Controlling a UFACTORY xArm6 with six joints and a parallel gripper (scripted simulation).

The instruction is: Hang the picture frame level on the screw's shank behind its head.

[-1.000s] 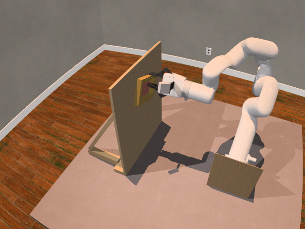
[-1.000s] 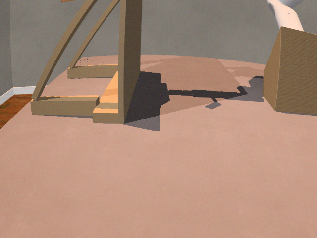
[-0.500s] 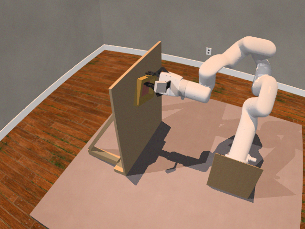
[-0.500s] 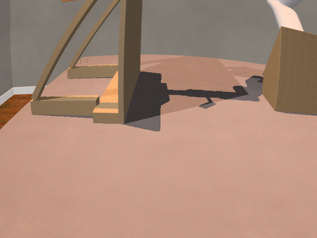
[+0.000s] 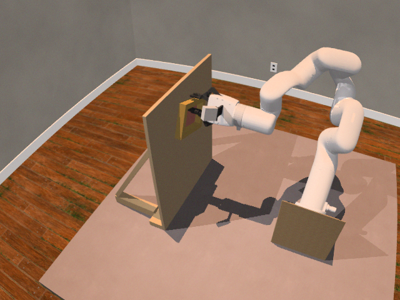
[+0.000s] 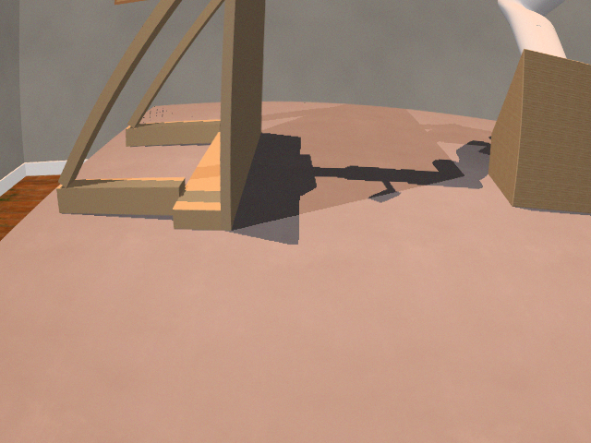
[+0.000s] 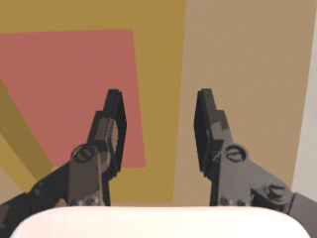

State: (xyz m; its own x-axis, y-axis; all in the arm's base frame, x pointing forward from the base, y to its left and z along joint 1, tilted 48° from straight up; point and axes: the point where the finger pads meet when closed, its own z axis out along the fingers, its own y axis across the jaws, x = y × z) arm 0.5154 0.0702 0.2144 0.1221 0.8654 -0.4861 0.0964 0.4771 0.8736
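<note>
My hand is 50 mm above the picture frame, 20 mm short of it and 10 mm to the right of it. Also, from my hand: upright wooden board: 180 mm below, 40 mm ahead, 10 mm to the left.
</note>
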